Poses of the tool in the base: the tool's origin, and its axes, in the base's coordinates. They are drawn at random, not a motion.
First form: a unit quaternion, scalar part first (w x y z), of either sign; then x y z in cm.
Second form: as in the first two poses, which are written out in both.
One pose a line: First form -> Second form
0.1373 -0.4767 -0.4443 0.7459 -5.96 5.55 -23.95 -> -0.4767 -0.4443 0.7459 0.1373 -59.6 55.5 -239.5
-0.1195 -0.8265 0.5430 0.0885 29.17 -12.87 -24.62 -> 0.8265 -0.5430 -0.0885 0.1195 291.7 -128.7 -246.2
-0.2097 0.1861 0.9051 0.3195 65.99 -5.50 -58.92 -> -0.1861 -0.9051 -0.3195 0.2097 659.9 -55.0 -589.2
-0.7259 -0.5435 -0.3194 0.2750 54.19 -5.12 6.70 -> 0.5435 0.3194 -0.2750 0.7259 541.9 -51.2 67.0
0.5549 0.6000 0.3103 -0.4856 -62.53 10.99 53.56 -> 0.6000 0.3103 -0.4856 0.5549 -625.3 109.9 535.6
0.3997 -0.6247 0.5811 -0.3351 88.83 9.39 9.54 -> -0.6247 0.5811 -0.3351 0.3997 888.3 93.9 95.4
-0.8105 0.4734 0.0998 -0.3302 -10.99 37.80 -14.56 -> -0.4734 -0.0998 0.3302 0.8105 -109.9 378.0 -145.6
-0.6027 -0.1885 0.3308 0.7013 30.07 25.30 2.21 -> 0.1885 -0.3308 -0.7013 0.6027 300.7 253.0 22.1
